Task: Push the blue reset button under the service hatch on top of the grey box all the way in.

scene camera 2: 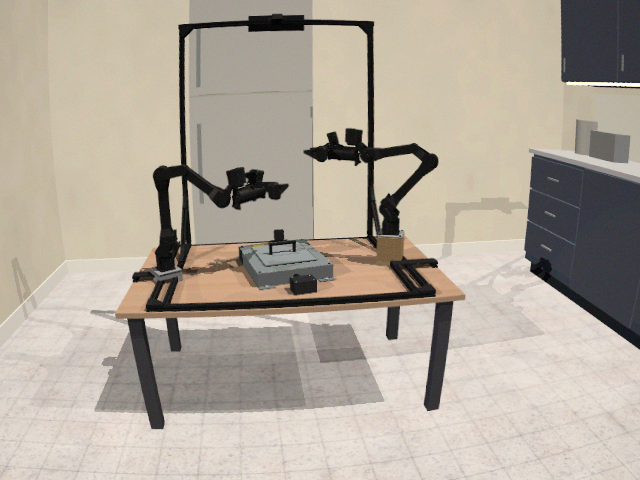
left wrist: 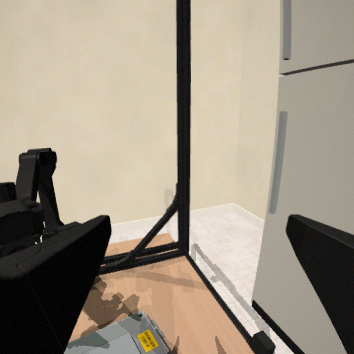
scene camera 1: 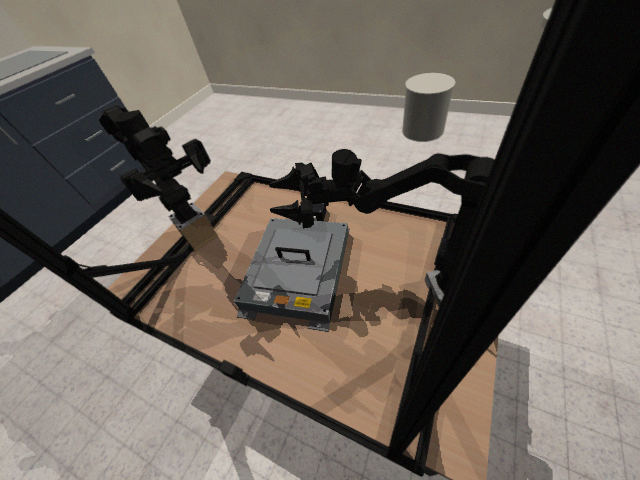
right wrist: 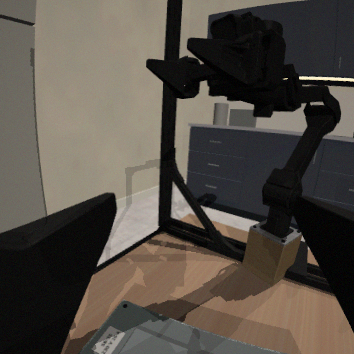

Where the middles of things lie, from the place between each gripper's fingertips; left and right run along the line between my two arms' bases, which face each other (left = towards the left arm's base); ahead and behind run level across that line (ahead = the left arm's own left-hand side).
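Here is the service hatch [scene camera 1: 294,262], and my right gripper is 26 cm above it, 1 cm short of it and 1 cm to the left of it.
Counted from my left hand, the service hatch is 37 cm below, 13 cm to the right and 12 cm ahead. Going by its middle, the hatch is nearer to my right gripper than to my left hand.
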